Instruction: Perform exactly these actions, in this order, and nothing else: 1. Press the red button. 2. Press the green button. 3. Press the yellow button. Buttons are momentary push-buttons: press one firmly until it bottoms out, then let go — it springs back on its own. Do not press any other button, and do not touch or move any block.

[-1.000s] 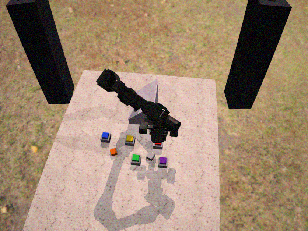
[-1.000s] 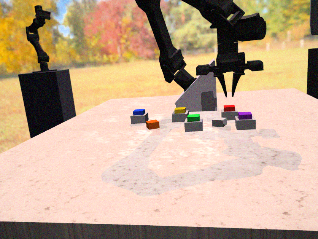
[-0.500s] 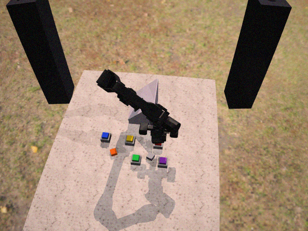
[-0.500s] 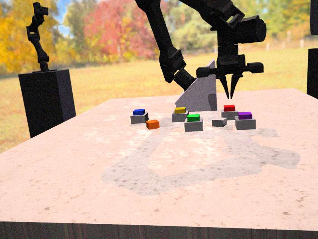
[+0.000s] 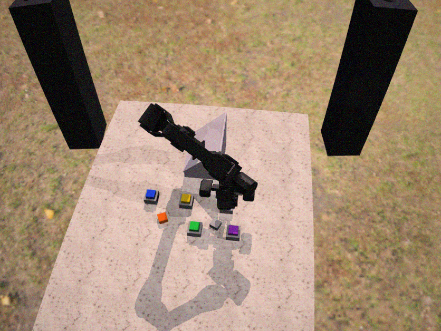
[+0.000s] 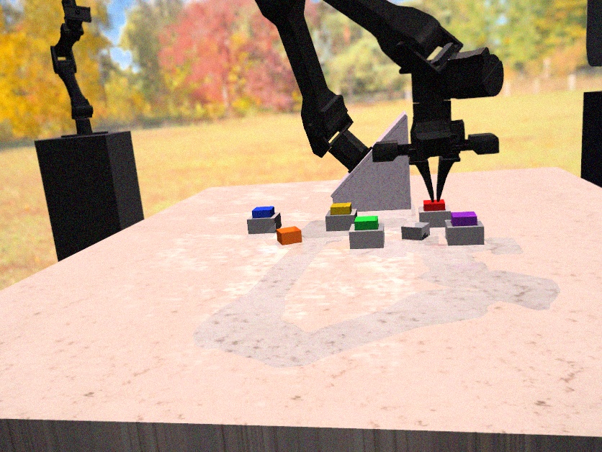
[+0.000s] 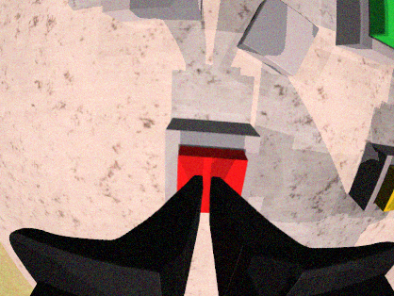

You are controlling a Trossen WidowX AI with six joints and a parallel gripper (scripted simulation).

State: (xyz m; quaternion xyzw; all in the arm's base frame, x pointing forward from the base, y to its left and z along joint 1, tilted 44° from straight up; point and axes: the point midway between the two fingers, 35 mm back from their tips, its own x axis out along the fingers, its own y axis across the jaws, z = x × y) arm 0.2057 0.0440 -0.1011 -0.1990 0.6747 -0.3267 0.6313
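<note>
Right now the red button is 1 cm below my gripper tip. From my gripper tip the other things lie so: purple button (11 cm ahead, 2 cm to the left); grey block (7 cm ahead, 4 cm to the right, 3 cm below); green button (9 cm ahead, 12 cm to the right).
</note>
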